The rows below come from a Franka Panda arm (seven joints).
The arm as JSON. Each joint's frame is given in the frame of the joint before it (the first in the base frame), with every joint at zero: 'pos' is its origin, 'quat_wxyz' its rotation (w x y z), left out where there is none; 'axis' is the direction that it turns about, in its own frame. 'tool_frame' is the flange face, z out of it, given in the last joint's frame.
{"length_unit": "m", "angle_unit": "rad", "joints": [
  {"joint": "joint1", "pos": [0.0, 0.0, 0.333], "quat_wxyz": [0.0, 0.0, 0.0, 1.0], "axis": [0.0, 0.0, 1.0]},
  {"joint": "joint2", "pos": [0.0, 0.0, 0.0], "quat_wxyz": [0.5, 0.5, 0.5, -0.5], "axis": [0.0, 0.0, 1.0]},
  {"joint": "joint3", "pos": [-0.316, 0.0, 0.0], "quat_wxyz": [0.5, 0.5, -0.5, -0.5], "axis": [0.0, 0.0, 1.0]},
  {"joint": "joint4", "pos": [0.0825, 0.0, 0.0], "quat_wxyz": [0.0, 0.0, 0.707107, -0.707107], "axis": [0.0, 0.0, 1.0]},
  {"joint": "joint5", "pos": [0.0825, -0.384, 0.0], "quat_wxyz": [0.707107, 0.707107, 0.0, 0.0], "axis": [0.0, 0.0, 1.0]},
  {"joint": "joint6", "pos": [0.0, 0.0, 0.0], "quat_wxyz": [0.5, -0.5, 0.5, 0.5], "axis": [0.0, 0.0, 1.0]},
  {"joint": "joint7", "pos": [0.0, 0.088, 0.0], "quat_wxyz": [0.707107, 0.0, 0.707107, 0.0], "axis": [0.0, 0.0, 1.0]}
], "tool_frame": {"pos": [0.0, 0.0, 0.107], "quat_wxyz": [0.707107, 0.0, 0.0, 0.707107]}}
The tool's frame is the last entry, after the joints.
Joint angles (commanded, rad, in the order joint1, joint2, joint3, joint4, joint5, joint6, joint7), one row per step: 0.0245 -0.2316 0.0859 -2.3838 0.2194 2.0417 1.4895; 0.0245 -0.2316 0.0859 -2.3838 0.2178 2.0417 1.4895; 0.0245 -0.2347 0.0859 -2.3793 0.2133 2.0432 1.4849; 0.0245 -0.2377 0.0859 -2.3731 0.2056 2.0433 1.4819; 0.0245 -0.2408 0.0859 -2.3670 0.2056 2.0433 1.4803; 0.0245 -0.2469 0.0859 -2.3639 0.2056 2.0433 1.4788; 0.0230 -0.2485 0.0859 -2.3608 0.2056 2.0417 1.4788; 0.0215 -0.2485 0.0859 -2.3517 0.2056 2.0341 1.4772; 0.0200 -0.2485 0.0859 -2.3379 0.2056 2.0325 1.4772; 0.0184 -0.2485 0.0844 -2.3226 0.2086 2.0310 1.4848; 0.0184 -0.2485 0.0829 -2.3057 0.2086 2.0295 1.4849; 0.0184 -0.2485 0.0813 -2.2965 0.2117 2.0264 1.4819; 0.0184 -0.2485 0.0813 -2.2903 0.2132 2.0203 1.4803; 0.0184 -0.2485 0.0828 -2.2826 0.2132 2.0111 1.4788; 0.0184 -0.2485 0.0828 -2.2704 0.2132 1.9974 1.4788; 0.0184 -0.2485 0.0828 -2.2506 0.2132 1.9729 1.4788
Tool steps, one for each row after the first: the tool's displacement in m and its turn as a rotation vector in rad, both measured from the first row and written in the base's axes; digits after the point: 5 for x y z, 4 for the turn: 0.00000 -0.00009 -0.00001 -0.0013 -0.0001 0.0009; 0.00109 -0.00020 0.00344 -0.0040 -0.0103 0.0077; 0.00242 -0.00040 0.00749 -0.0094 -0.0206 0.0149; 0.00368 -0.00019 0.01162 -0.0086 -0.0300 0.0166; 0.00392 -0.00009 0.01577 -0.0080 -0.0395 0.0180; 0.00443 -0.00064 0.01777 -0.0077 -0.0426 0.0168; 0.00580 -0.00091 0.02129 -0.0066 -0.0444 0.0183; 0.00890 -0.00110 0.02745 -0.0053 -0.0565 0.0172; 0.01235 -0.00185 0.03438 -0.0017 -0.0688 0.0056; 0.01594 -0.00201 0.04208 0.0003 -0.0841 0.0046; 0.01763 -0.00228 0.04614 0.0045 -0.0905 0.0051; 0.01826 -0.00192 0.04853 0.0065 -0.0908 0.0070; 0.01874 -0.00084 0.05133 0.0072 -0.0896 0.0116; 0.01970 -0.00029 0.05588 0.0084 -0.0882 0.0142; 0.02088 0.00062 0.06311 0.0105 -0.0838 0.0187
